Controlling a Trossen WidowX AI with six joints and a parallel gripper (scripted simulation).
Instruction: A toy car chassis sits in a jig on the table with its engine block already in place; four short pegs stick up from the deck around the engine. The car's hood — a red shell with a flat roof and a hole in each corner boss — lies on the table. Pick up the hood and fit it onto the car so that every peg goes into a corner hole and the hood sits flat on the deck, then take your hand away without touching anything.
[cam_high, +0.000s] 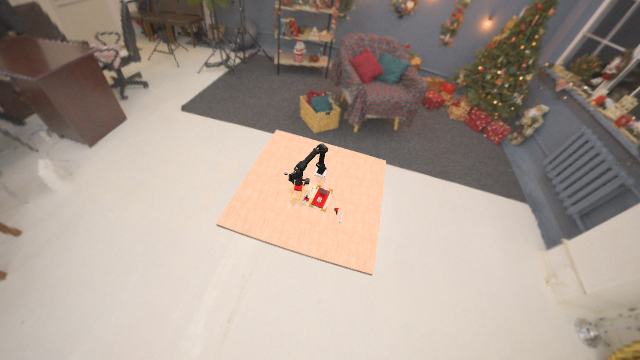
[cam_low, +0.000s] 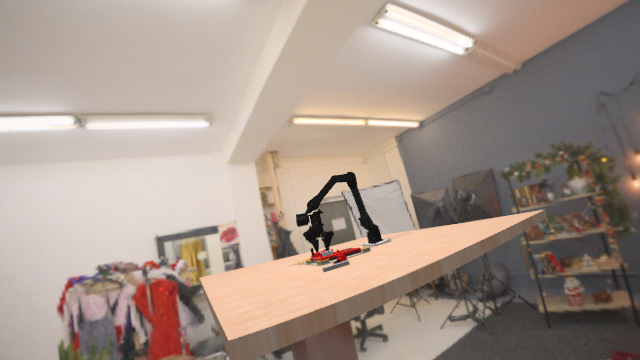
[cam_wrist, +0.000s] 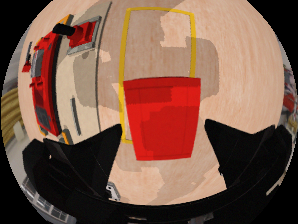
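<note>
Right now my gripper tip is 1 cm above the red hood. Also, from my gripper tip: white piece (48 cm to the left, 11 cm ahead, 2 cm below).
</note>
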